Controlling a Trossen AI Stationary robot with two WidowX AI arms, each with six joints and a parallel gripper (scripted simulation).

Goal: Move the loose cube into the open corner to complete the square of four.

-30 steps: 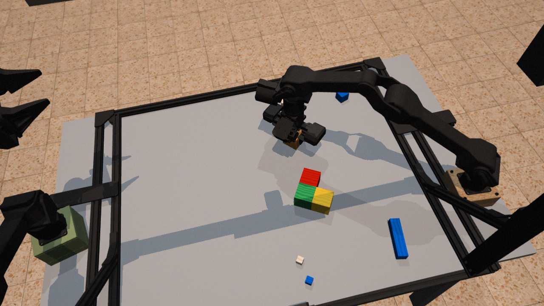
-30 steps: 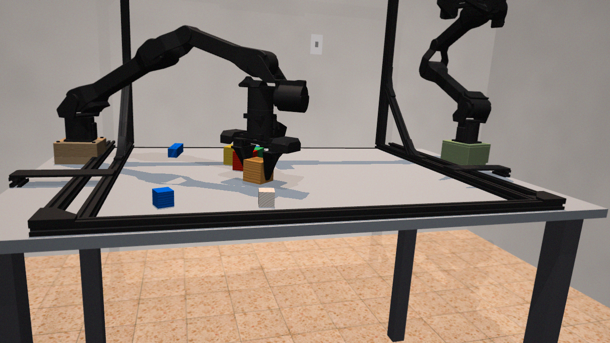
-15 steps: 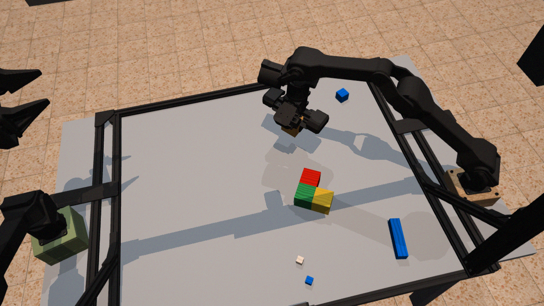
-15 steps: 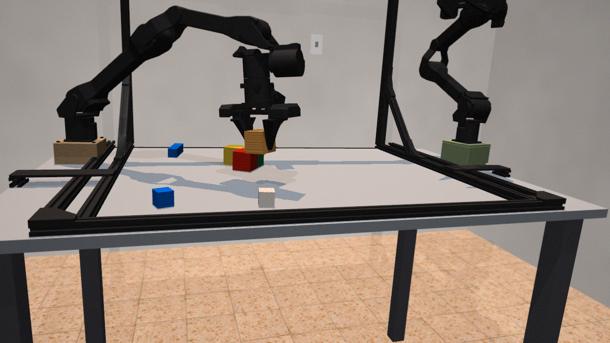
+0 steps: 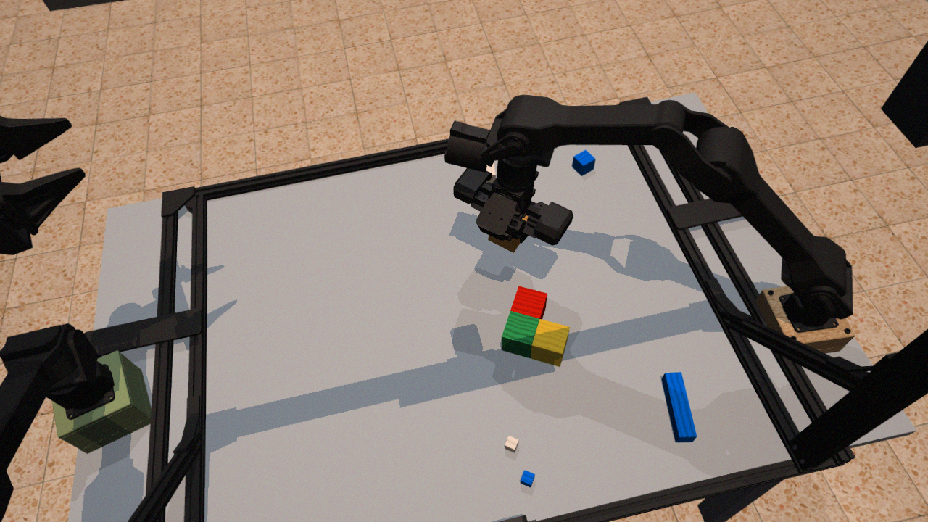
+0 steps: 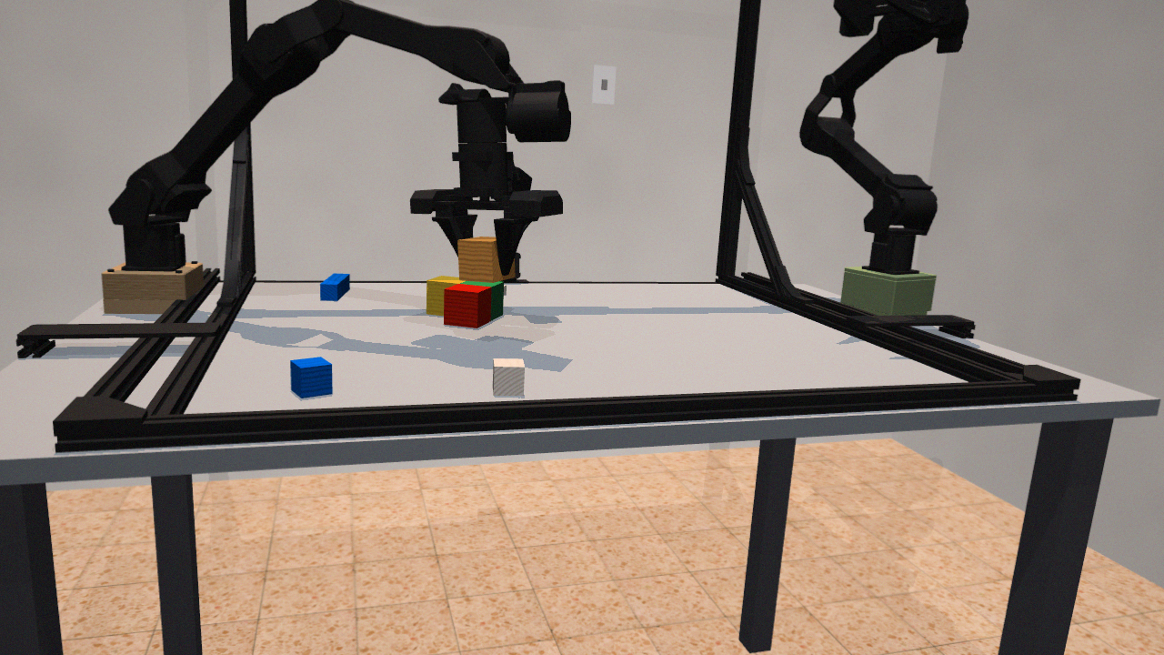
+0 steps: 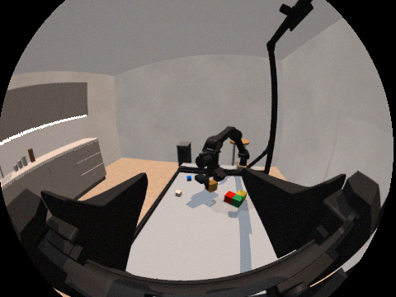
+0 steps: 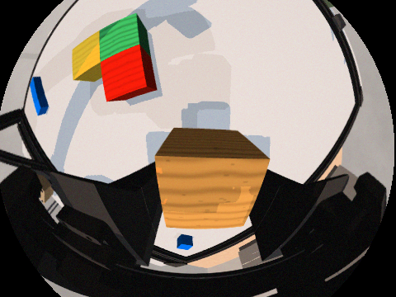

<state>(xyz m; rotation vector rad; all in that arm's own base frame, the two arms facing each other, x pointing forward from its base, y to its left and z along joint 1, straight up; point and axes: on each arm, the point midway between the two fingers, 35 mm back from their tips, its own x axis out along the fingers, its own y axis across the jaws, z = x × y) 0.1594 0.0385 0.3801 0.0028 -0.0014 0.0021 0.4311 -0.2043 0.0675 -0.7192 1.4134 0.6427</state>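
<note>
My right gripper is now 300 mm past the long blue block, 210 mm to the left of it and 110 mm above it.
</note>
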